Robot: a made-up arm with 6 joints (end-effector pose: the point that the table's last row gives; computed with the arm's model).
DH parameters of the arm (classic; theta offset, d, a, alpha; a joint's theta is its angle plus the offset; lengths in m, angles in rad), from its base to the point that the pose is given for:
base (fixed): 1.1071 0 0.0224 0
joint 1: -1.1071 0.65 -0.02 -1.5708
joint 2: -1.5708 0 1.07 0
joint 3: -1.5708 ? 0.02 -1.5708
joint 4: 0 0.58 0.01 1.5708
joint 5: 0 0.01 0.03 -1.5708
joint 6: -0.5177 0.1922 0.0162 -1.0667
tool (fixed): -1.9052 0.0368 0 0
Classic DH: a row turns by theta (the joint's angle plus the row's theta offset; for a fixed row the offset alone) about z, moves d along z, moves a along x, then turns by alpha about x.
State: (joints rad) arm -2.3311 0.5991 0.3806 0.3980 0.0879 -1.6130
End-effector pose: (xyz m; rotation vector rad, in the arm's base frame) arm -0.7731 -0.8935 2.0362 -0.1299 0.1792 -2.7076
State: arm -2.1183 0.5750 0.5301 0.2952 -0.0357 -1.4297
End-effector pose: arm -0.5792 -1.0512 1.9903 -0.0502 0.0721 -2.4999
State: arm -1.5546 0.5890 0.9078 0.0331 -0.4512 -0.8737
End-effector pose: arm 0.0860 -1.2788 1.7743 0.1633 -0.1454 -1.7922
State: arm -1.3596 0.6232 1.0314 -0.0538 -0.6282 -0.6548
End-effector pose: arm 0.3500 -1.2676 1.6645 0.2604 -0.1888 -1.4765
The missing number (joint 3, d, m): 0.04
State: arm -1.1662 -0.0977 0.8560 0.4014 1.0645 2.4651
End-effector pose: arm 0.2901 -0.3413 2.1100 -2.5017 0.9303 -0.8003
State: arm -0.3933 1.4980 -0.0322 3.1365 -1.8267 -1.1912
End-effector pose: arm 1.4286 -0.5594 0.6001 -2.3255 -0.1024 1.5457
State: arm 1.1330 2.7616 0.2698 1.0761 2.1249 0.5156
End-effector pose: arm -0.0253 0.4145 -0.8595 0.3574 -1.5918 1.5528
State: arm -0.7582 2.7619 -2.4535 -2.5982 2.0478 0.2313
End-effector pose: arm 0.2271 -0.2548 0.2243 -0.8910 1.4761 2.2294
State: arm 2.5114 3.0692 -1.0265 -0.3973 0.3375 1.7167
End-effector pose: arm -0.5913 0.4542 -0.7925 -0.0924 2.4883 0.5855
